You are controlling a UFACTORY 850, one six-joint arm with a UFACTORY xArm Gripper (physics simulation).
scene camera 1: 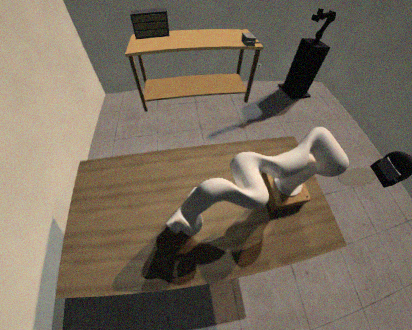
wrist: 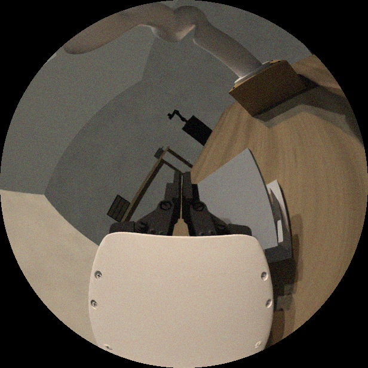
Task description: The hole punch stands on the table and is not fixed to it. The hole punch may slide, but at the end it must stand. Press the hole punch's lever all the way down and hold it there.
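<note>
The hole punch shows in the wrist view, right of my fingers, with a broad grey lever [wrist: 237, 200] over a dark base [wrist: 281, 257] on the wooden table. A pale strip shows along the side between lever and base. My gripper [wrist: 181, 182] is shut and empty. Its fingertips are beside the lever's left edge and overlap its outline in the wrist view; whether they touch it, and how far down the lever is, I cannot tell. In the scene view the white arm hides the fingers and most or all of the punch.
The wooden table [scene camera 1: 115, 200] [wrist: 325, 200] carries the arm's wooden base block [scene camera 1: 295, 200] [wrist: 272, 90] at its right part in the scene view. A workbench [scene camera 1: 195, 40] and a black pedestal [scene camera 1: 304, 67] [wrist: 197, 131] with a small dark arm stand away from the table. A pale wall is at the left.
</note>
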